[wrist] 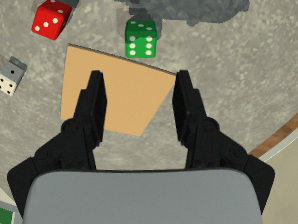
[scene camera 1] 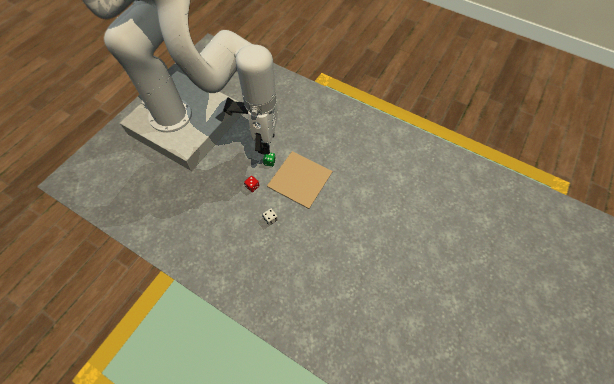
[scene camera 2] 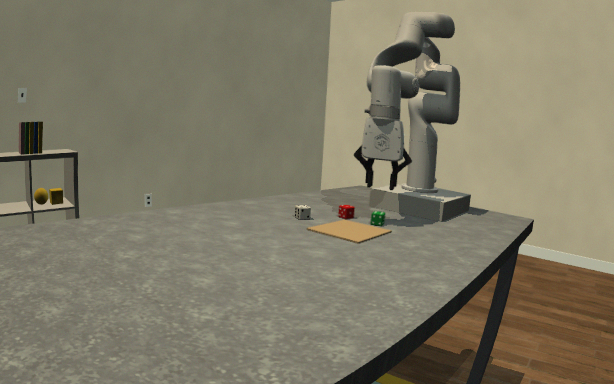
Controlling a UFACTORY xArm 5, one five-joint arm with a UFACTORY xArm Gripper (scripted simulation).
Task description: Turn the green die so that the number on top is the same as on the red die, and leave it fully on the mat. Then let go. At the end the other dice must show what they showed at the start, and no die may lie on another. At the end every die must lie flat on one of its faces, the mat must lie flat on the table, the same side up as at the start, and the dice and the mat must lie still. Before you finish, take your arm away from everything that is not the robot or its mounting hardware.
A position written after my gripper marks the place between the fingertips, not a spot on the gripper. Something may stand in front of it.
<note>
In view: my gripper [scene camera 2: 380, 188], a green die [wrist: 140, 36] and a tan mat [scene camera 1: 299, 179].
The tan mat shows as well in the wrist view [wrist: 135, 91] and in scene camera 2 [scene camera 2: 351, 231]. My gripper shows as well in the wrist view [wrist: 139, 85] and in scene camera 1 [scene camera 1: 266, 144].
</note>
